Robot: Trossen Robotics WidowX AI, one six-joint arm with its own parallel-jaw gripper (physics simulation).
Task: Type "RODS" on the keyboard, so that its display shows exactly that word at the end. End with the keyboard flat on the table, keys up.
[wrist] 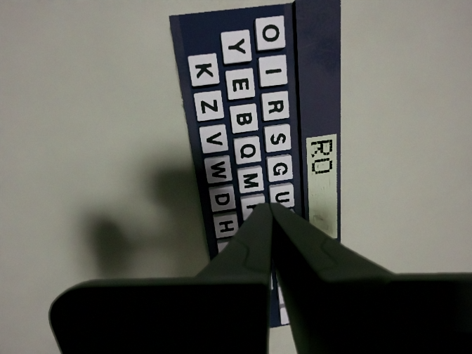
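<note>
The dark blue keyboard lies flat on the table with its keys up, turned so that its letters read sideways. Its display shows "RO". The R key, O key and S key are in the column nearest the display. The D key is in the far left column. My gripper is shut and empty, with its tips seen over the keyboard beside the U key. The fingers hide the keyboard's lower part.
The pale table surrounds the keyboard. Soft dark shadows of the arm fall on the table to the left of the keyboard. Other keys, such as the G key and M key, stand close together around the tips.
</note>
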